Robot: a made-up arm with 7 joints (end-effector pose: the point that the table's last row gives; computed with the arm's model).
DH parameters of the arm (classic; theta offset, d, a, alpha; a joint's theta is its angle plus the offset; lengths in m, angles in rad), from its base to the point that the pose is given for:
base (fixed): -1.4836 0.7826 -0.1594 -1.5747
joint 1: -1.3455 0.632 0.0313 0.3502
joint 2: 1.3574 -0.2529 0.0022 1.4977
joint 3: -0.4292 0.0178 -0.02 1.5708
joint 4: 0 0.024 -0.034 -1.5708
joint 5: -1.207 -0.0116 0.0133 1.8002
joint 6: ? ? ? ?
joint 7: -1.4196 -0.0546 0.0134 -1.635
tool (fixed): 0.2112 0.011 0 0
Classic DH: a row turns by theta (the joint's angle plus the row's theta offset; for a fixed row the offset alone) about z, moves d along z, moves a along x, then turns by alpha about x.
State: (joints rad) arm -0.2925 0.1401 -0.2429 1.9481 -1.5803 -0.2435 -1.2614
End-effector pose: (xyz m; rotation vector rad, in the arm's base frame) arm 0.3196 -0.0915 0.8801 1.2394 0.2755 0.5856
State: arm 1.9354 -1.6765 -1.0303 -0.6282 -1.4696 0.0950 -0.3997
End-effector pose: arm 0.6444 0.2898 0.7066 -1.0016 1.3212 -0.4556
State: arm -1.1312 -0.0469 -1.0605 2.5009 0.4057 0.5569 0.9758
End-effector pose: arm 0.2921 0.3927 0.7843 0.7850 1.6280 1.3948
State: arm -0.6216 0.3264 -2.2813 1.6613 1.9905 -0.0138 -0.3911
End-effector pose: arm 0.2251 0.2560 0.9041 -1.1453 -0.5561 1.1085
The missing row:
joint 6: -0.905 0.0731 0.2017 -1.2062
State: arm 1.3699 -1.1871 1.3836 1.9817 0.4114 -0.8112 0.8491
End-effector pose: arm 0.5757 0.0664 0.7556 -0.2557 0.0130 -0.2910
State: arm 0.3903 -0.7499 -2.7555 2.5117 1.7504 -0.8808 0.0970
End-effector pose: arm 0.3883 0.3405 0.8278 -1.3477 -0.6141 0.3385
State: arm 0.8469 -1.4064 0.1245 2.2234 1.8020 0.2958 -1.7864
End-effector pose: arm 0.3367 0.1606 0.9212 1.7285 -0.5010 -2.1046
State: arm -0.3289 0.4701 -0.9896 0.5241 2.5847 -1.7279 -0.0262
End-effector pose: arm 0.2515 0.3045 0.7990 -0.5021 -2.1309 -1.0426
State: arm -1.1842 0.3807 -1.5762 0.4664 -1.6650 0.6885 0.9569
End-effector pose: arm 0.5609 0.0466 0.6922 -1.6835 1.3439 0.1687
